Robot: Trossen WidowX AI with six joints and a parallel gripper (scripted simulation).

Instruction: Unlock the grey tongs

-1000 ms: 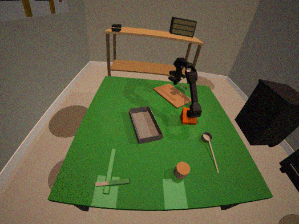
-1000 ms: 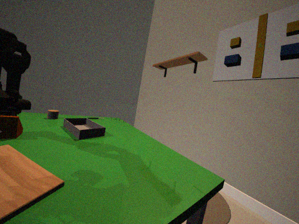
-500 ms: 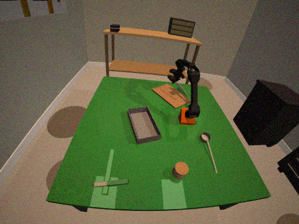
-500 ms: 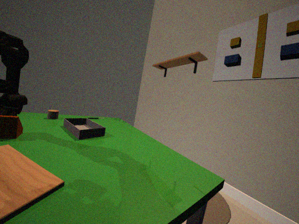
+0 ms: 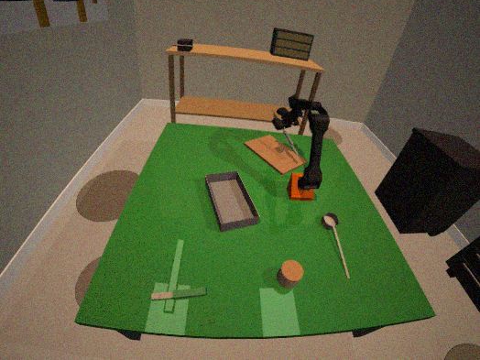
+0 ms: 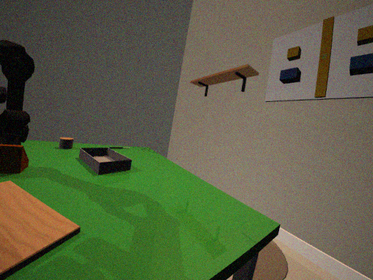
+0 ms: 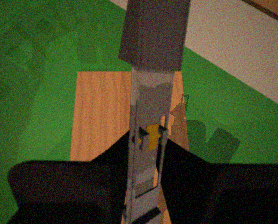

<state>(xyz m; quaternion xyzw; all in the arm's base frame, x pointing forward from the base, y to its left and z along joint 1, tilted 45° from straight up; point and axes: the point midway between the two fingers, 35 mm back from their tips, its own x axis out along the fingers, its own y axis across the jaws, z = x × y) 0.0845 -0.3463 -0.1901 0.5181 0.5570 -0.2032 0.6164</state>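
My gripper tip is now 40 mm below the yellow lock piece. Round my gripper tip: cork-topped jar 50 mm ahead, 850 mm to the left, 120 mm below; then wooden board 10 mm behind, 40 mm to the left, 150 mm below; then roasting tin 280 mm ahead, 490 mm to the left, 130 mm below.
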